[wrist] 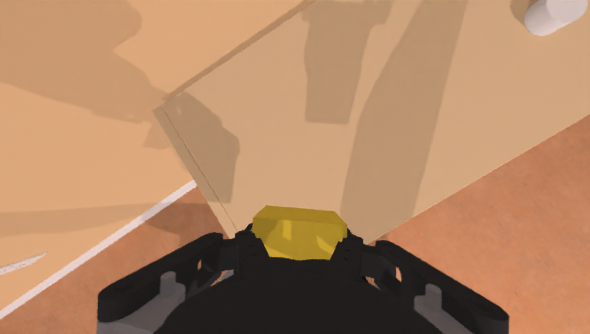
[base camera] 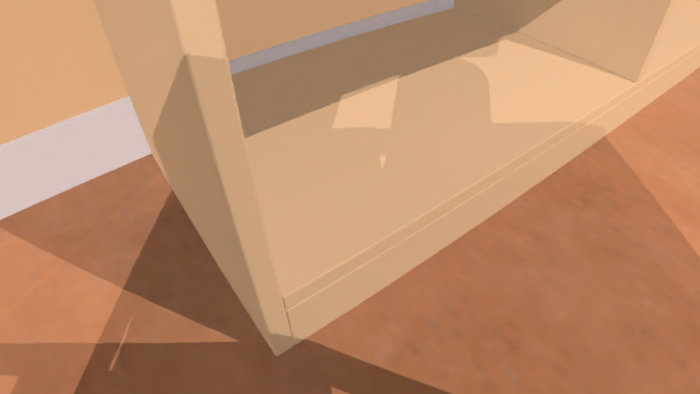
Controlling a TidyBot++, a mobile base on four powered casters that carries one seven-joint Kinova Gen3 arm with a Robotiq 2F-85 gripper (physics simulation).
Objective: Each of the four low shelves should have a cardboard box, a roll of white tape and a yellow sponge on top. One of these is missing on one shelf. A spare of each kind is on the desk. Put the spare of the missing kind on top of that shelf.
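Places are measured from the arm's base along level axes (x back, y up, z left), in millimetres.
Pixels of known places: gripper, fingertip midpoint: (wrist: 298, 229).
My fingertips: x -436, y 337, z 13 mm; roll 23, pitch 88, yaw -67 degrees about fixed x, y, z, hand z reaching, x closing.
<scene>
Ahead of a thing's pixels: the offset from my fingertips to its middle. Level surfaces: height alone.
My gripper (wrist: 298, 229) is shut on a yellow sponge @(dx +30, dy +23, dz +1 mm) (wrist: 300, 232), at the bottom middle of the wrist view. The sponge is above the near left end of the low shelf's top @(dy -123 mm) (wrist: 280, 160); how high above it I cannot tell. A white tape roll @(dx -282, dy -111, dz -348 mm) (wrist: 555, 15) stands on that top at the upper right corner of the wrist view. In the base camera view the lower part of a low shelf @(dy -654 mm) (base camera: 400, 200) shows, with its side panel and bottom board; its top is out of that view. A cardboard box does not show in either view.
The wall (base camera: 50, 60) (wrist: 60, 160) with its white baseboard (base camera: 75, 150) (wrist: 100, 250) is behind and to the left of the shelf. The brown floor @(dy -733 mm) (base camera: 525, 280) (wrist: 515, 220) lies in front. Shadows fall across the shelf top and floor.
</scene>
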